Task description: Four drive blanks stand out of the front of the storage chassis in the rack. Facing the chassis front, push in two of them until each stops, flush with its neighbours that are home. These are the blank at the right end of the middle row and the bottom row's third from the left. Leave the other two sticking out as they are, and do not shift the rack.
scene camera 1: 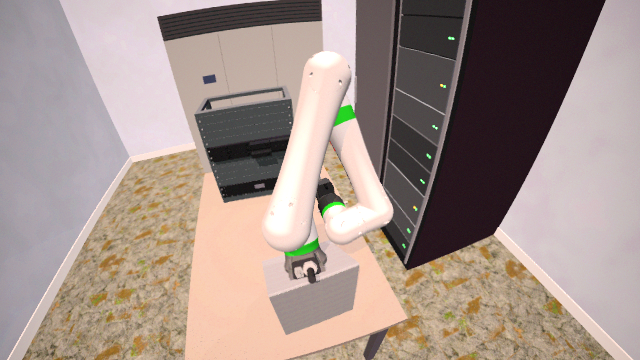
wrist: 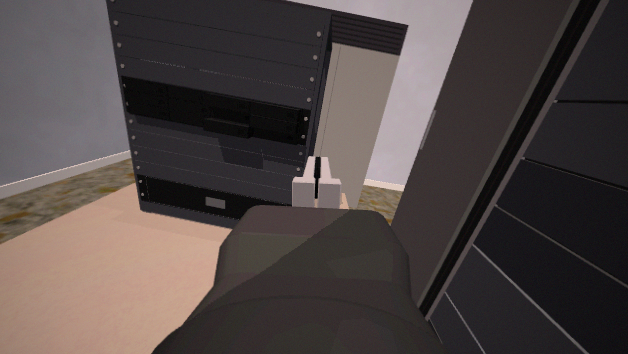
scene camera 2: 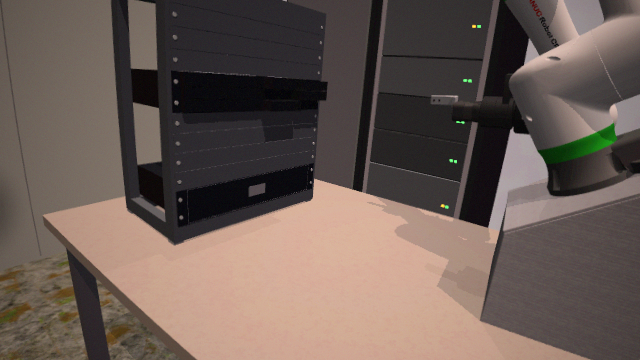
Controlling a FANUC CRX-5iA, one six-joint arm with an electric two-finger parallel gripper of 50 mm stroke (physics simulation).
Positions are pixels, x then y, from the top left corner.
Labels:
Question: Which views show the rack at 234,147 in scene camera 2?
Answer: Scene camera 1, the wrist view and scene camera 2: all of them.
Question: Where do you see a rack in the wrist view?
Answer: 206,147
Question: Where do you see a rack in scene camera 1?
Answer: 246,143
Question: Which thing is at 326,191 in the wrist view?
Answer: The gripper.

